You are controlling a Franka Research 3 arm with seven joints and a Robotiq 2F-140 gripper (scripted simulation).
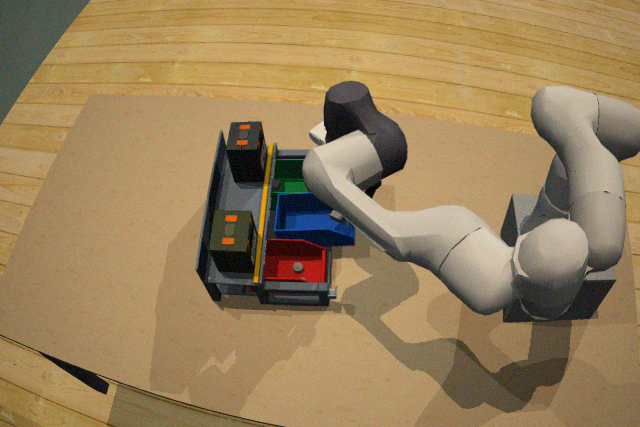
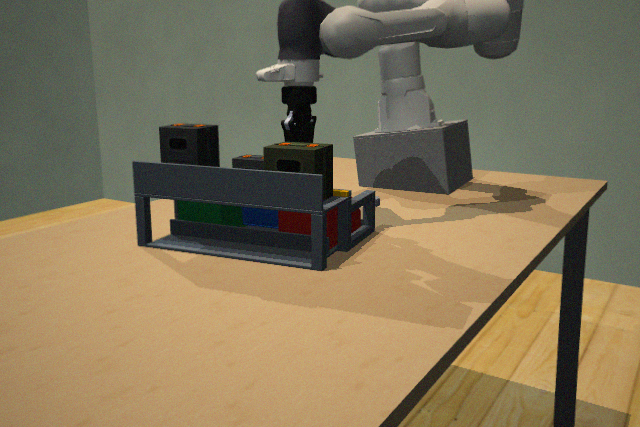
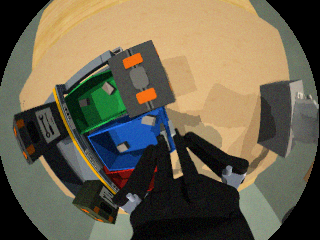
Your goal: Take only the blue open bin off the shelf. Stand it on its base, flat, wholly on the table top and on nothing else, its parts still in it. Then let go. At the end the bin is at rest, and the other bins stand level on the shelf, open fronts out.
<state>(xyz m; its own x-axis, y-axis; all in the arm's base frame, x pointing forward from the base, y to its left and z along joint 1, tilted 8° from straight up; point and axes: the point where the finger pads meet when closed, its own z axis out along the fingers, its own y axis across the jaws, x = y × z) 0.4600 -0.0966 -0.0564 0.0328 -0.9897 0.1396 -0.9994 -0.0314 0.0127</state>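
My hand is 80 mm short of the blue open bin and 30 mm above it. Also, from my hand: yellow bar 190 mm ahead, 20 mm above, 10 mm to the left; then red bin 140 mm ahead, 120 mm to the left, 40 mm below; then green bin 150 mm ahead, 100 mm to the right, 40 mm below.
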